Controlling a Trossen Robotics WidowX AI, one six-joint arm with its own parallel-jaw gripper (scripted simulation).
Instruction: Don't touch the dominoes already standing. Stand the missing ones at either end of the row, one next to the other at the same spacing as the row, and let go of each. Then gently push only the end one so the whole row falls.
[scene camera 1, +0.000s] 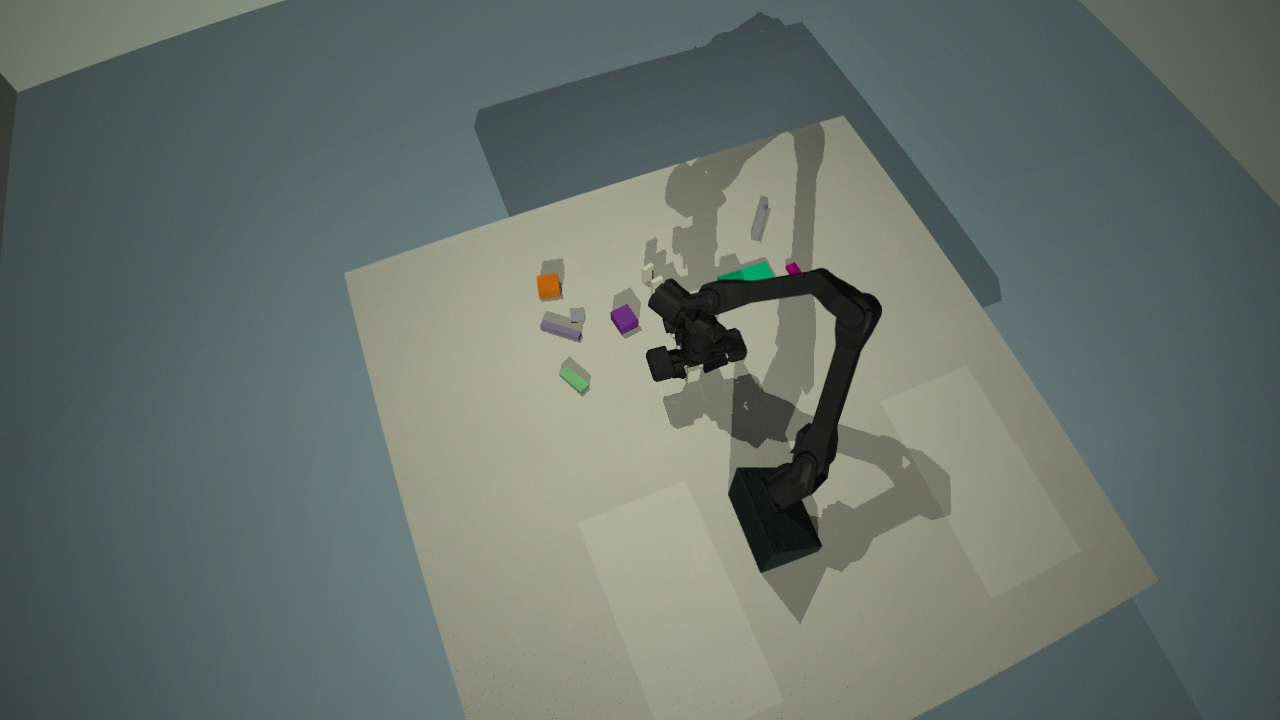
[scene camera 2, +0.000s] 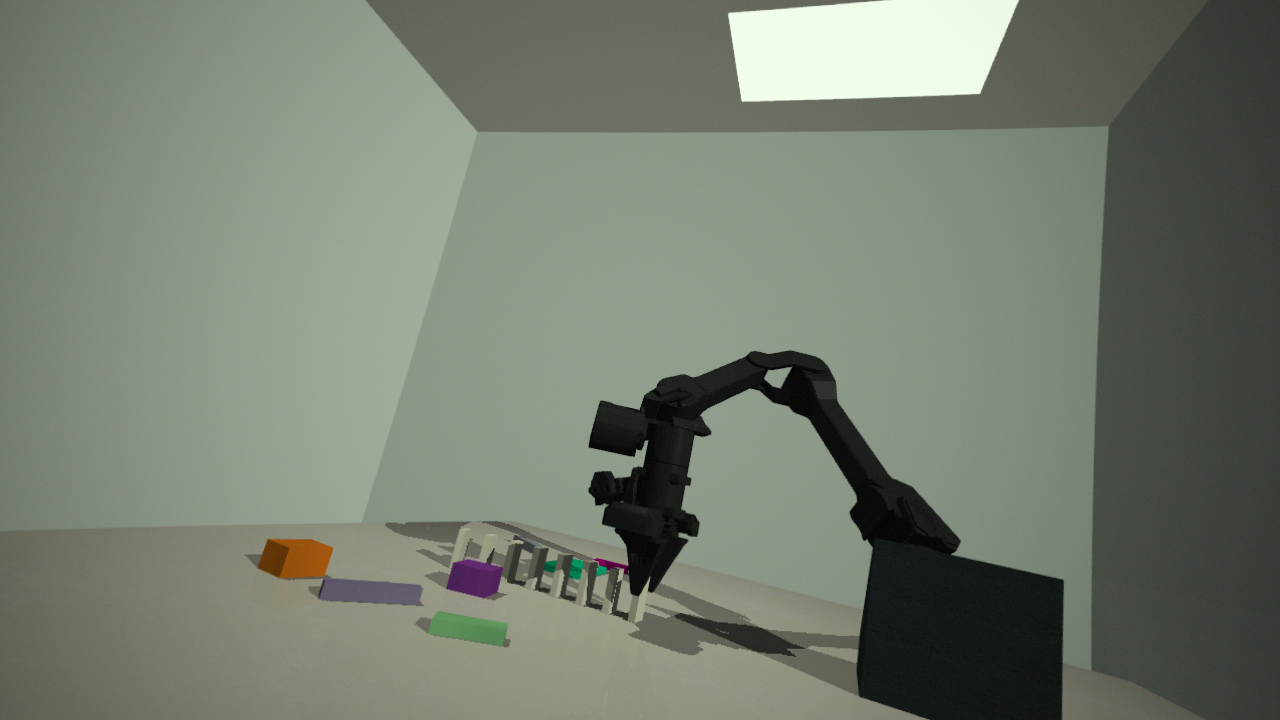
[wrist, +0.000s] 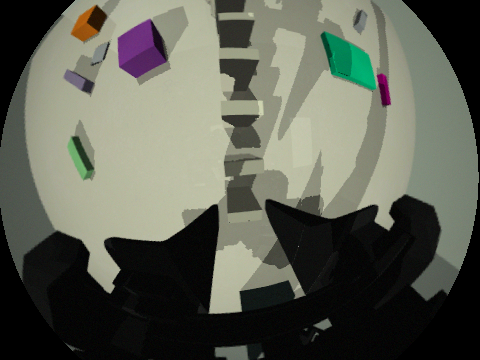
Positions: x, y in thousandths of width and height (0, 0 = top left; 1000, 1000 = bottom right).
Scene:
The gripper shows in scene camera 1 (542, 520), in scene camera 2 (502, 824) and in the wrist view (505, 574).

